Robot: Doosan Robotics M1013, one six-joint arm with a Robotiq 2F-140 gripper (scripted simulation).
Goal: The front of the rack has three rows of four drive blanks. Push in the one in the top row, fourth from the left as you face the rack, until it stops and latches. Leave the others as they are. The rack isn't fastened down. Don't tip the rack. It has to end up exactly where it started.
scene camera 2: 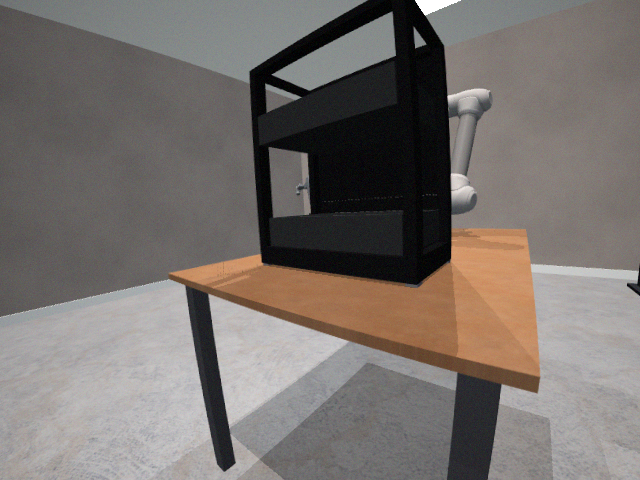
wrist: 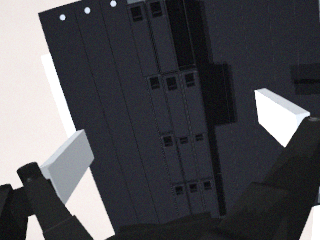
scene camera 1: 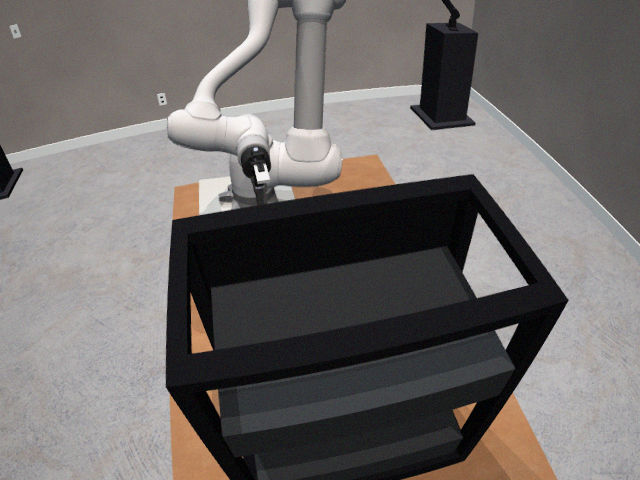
Labels:
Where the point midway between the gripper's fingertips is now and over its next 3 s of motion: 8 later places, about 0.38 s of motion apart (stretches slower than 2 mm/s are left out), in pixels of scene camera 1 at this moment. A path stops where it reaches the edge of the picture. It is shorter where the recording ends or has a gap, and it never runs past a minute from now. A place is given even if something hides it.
My gripper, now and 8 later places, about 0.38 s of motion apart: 266,208; 261,209; 260,209; 264,213; 273,223; 286,238; 293,247; 296,253; 296,256

